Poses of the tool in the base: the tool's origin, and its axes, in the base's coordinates. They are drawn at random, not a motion.
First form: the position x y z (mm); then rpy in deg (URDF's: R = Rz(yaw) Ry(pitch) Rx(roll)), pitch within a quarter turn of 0, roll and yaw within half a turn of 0.
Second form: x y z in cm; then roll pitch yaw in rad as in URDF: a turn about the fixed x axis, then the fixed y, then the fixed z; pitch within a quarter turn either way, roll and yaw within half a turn. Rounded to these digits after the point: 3 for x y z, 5 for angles.
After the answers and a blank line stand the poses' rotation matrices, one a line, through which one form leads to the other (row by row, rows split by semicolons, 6 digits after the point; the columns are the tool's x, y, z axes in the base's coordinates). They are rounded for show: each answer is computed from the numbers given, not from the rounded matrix.
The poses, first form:
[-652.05, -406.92, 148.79, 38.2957, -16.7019, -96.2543]
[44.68, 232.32, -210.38, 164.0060, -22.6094, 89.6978]
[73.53, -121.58, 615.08, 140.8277, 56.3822, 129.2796]
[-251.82, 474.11, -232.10, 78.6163, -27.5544, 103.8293]
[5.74, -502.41, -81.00, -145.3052, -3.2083, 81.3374]
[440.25, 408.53, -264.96, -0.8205, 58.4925, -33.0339]
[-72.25, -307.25, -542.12, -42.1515, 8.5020, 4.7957]
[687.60, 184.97, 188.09, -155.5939, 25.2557, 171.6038]
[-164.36, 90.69, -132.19, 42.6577, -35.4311, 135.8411]
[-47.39, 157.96, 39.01, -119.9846, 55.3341, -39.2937]
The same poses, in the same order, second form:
[-65.205, -40.692, 14.879, 0.66839, -0.29150, -1.67995]
[4.468, 23.232, -21.038, 2.86244, -0.39461, 1.56552]
[7.353, -12.158, 61.508, 2.45791, 0.98406, 2.25635]
[-25.182, 47.411, -23.210, 1.37211, -0.48092, 1.81216]
[0.574, -50.241, -8.100, -2.53605, -0.05600, 1.41961]
[44.025, 40.853, -26.496, -0.01432, 1.02089, -0.57655]
[-7.225, -30.725, -54.212, -0.73568, 0.14839, 0.08370]
[68.760, 18.497, 18.809, -2.71563, 0.44080, 2.99505]
[-16.436, 9.069, -13.219, 0.74452, -0.61839, 2.37087]
[-4.739, 15.796, 3.901, -2.09413, 0.96576, -0.68580]

-0.104346 0.799555 -0.591460; -0.952112 0.091543 0.291723; 0.287392 0.593576 0.751714
0.004869 0.960718 0.277482; 0.923134 -0.110998 0.368107; 0.384447 0.254361 -0.887413
-0.350519 0.267075 0.897668; 0.428562 0.897981 -0.099824; -0.832749 0.349716 -0.429217
-0.211917 -0.083259 0.973735; 0.860872 -0.487524 0.145669; 0.462591 0.869131 0.174990
0.150379 0.817614 -0.555781; 0.987043 -0.092343 0.131221; 0.055966 -0.568313 -0.820907
0.438129 0.534844 0.722485; -0.284893 0.844918 -0.452714; -0.852572 -0.007484 0.522557
0.985548 -0.160851 0.053118; 0.082684 0.730483 0.677907; -0.147844 -0.663718 0.733226
-0.894719 0.307376 0.324033; 0.132060 0.875137 -0.465505; -0.426659 -0.373705 -0.823594
-0.584556 -0.230507 0.777921; 0.567640 -0.801260 0.189121; 0.579724 0.552131 0.599226
0.440192 -0.867835 0.230420; -0.360212 0.064386 0.930646; -0.822483 -0.492663 -0.284263

